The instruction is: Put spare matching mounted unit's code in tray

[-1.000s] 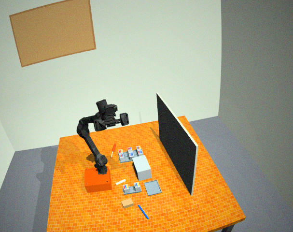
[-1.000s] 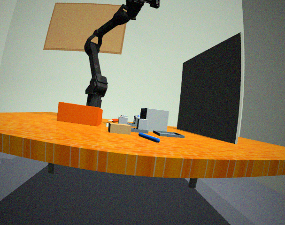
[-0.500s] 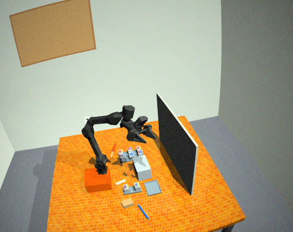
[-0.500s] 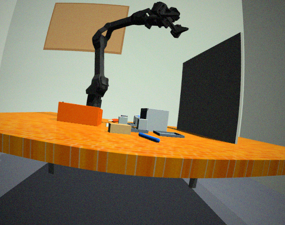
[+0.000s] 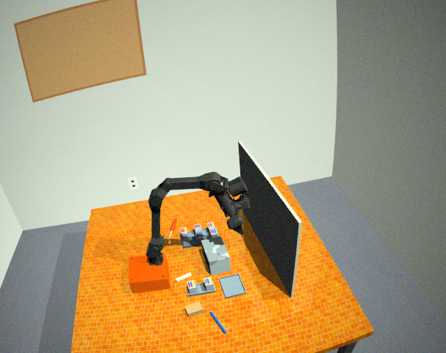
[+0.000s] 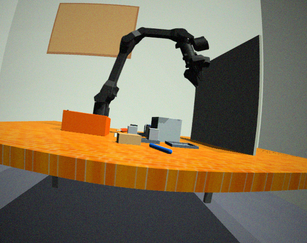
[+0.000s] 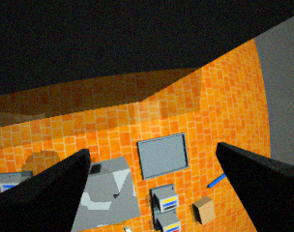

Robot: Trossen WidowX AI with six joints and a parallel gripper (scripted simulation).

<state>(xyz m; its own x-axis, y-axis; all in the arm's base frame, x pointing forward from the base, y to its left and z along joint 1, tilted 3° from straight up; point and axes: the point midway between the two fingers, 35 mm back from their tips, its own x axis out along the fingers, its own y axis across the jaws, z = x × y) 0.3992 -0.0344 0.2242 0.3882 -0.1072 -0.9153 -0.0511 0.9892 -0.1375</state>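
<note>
Right now the grey spare is 14 cm behind my gripper tip, 30 cm to the left of it and 22 cm below it. Also, from my gripper tip: mounted unit (13 cm behind, 7 cm to the left, 21 cm below); then dark grey tray (6 cm behind, 11 cm to the right, 25 cm below); then tall white panel (12 cm ahead, 12 cm to the left, 3 cm below).
</note>
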